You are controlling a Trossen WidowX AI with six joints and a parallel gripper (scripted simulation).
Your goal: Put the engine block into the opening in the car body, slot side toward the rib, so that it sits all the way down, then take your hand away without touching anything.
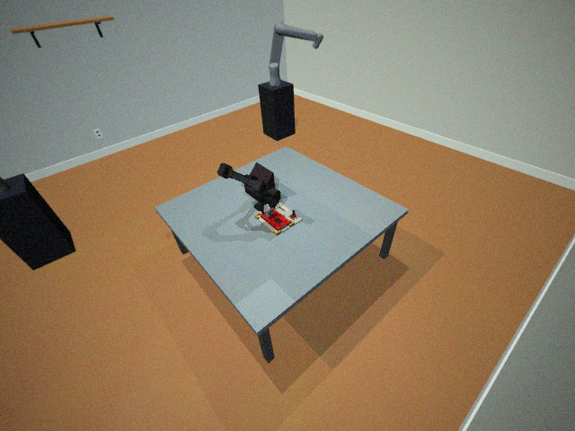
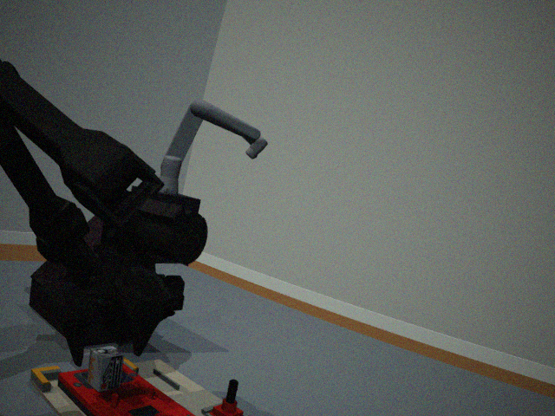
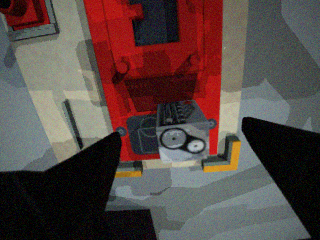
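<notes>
My gripper tip is now 10 mm past the grey engine block and 10 mm above it. The rest, counted from my gripper tip: pale base plate (50 mm ahead, 30 mm to the left, 50 mm below).
</notes>
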